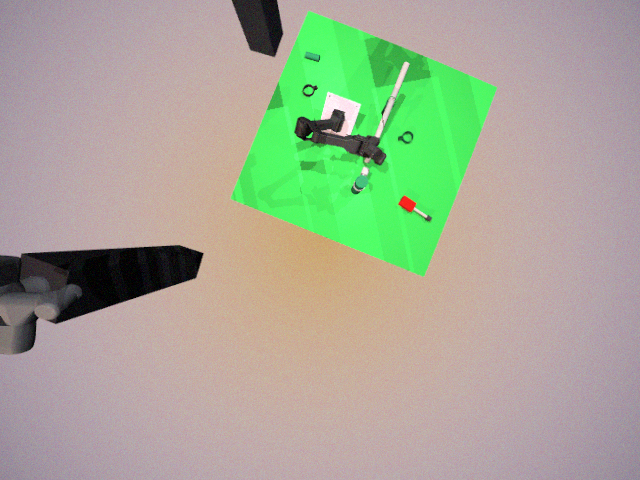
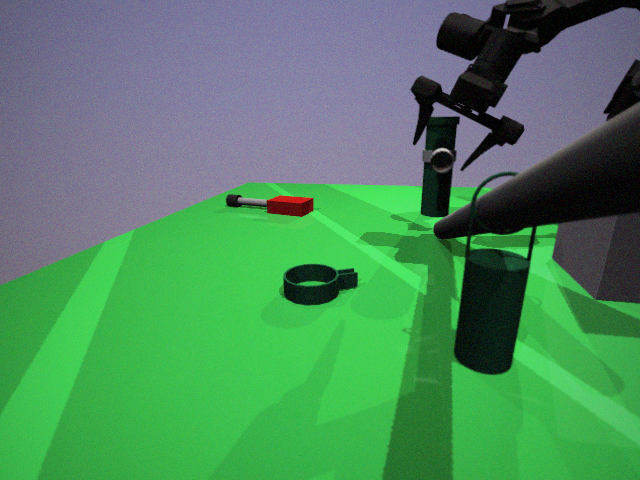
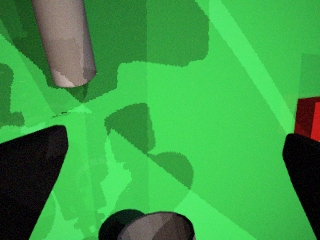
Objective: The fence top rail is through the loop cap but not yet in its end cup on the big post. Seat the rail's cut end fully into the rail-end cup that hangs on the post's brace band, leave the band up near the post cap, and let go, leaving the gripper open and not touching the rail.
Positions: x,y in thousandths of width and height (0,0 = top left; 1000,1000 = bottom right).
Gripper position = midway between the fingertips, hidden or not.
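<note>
My gripper (image 2: 684,328), also visible in image 3 (image 3: 555,585), is open and holds nothing. A rail (image 2: 915,374), a red-headed hammer (image 2: 445,428), a post (image 2: 682,401) and a line post (image 2: 773,586) are in view as well.
</note>
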